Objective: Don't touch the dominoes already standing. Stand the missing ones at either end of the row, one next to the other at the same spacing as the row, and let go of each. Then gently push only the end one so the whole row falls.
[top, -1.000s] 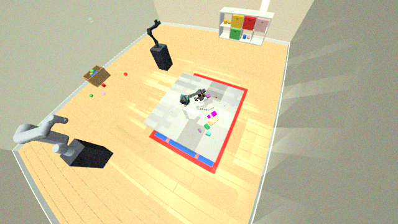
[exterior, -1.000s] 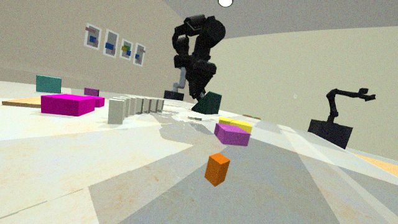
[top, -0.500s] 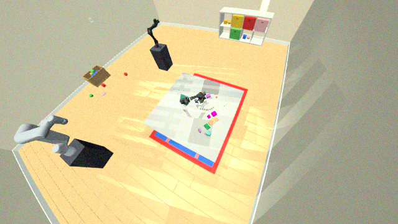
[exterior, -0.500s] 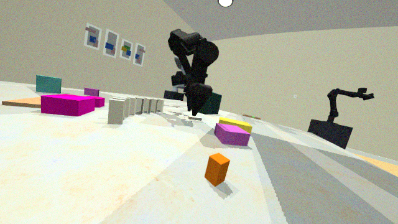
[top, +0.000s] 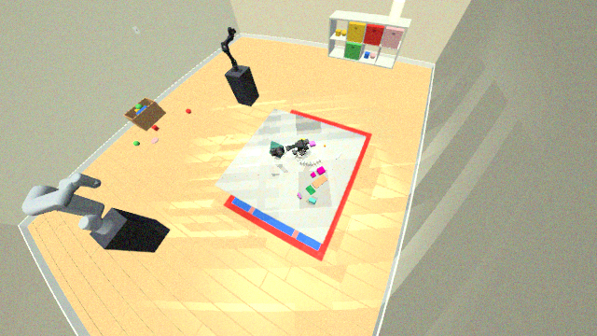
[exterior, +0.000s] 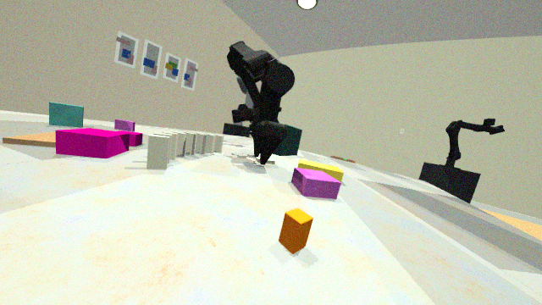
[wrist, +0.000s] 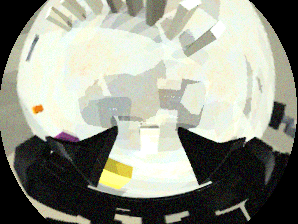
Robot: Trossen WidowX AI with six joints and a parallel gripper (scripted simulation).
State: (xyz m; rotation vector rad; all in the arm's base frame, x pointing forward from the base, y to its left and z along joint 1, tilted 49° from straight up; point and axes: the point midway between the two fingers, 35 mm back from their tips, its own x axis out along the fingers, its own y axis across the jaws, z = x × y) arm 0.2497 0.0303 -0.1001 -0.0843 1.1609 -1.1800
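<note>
Now: the flat yellow block 40 mm behind my gripper tip, 150 mm to the left of it and 10 mm above it. From my gripper tip the other things lie so: magenta block 290 mm ahead, 130 mm to the right, 10 mm above; then orange block 220 mm ahead, 200 mm to the left, 10 mm above; then purple block 70 mm ahead, 170 mm to the left, 10 mm above.
</note>
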